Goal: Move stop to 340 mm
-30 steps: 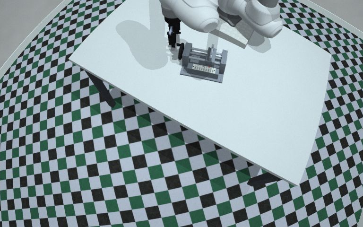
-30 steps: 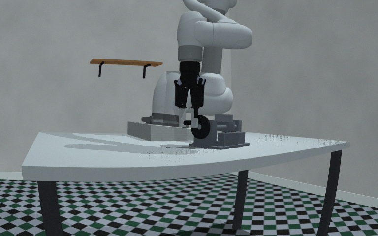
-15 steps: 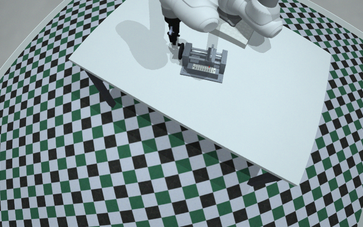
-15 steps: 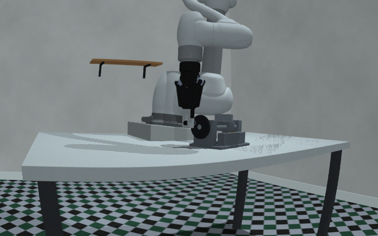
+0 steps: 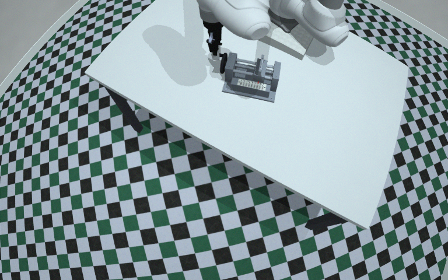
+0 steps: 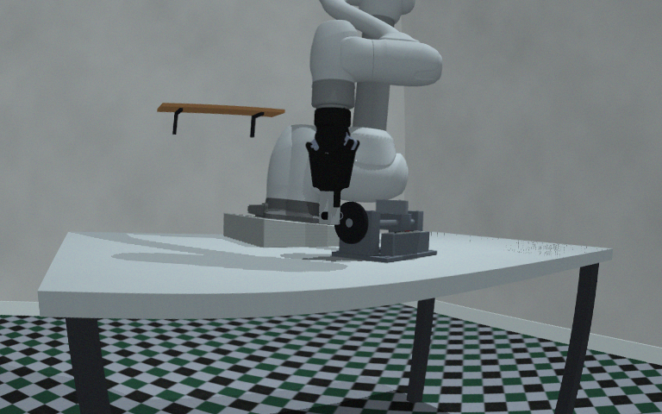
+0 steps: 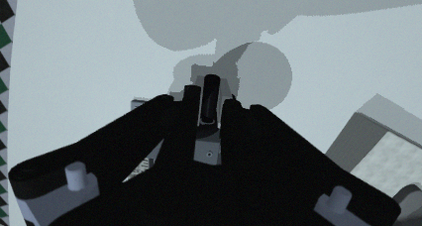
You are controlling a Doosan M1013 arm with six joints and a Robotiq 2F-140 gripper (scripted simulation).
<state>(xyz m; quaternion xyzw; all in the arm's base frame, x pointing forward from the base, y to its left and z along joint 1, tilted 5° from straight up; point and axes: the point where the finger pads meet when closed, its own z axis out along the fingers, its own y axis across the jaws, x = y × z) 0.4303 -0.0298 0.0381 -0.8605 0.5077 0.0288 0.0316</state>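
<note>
My gripper is now 2 cm to the right of the black handwheel and 2 cm above it. Round my hand: sliding stop block: 17 cm to the left, 5 cm behind, 1 cm below.
</note>
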